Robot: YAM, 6 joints.
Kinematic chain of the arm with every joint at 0, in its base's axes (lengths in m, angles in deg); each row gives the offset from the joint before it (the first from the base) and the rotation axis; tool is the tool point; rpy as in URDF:
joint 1: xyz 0 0 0.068 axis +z
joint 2: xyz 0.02 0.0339 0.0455 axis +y
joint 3: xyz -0.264 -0.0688 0 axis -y
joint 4: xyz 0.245 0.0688 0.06 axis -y
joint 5: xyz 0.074 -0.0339 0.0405 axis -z
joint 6: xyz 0.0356 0 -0.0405 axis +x
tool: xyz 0 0 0 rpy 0 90 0
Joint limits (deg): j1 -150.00..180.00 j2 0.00..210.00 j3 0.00..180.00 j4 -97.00..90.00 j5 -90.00..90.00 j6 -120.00..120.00
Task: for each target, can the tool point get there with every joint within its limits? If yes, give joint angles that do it. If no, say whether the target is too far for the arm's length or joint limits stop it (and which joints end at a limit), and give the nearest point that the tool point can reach.
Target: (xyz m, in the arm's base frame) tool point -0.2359 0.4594 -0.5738
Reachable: no: too far | nearest point -0.1854 0.3610 -0.3444 | short by 0.255 m
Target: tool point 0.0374 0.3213 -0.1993
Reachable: yes | joints 78.00 174.45 82.88 -7.08 -58.10 -67.78
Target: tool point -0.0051 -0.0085 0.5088
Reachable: yes | joints -56.65 44.95 105.51 -78.88 14.47 -50.63
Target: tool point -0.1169 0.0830 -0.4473
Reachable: no: joint limits stop it (at a limit: joint 2) | nearest point -0.1324 0.0940 -0.3699 | short by 0.080 m
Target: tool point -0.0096 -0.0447 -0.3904
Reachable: no: joint limits stop it (at a limit: joint 2) | nearest point -0.0158 -0.0736 -0.3361 | short by 0.062 m
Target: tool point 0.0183 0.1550 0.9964
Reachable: no: too far | nearest point 0.0135 0.1145 0.7320 | short by 0.267 m
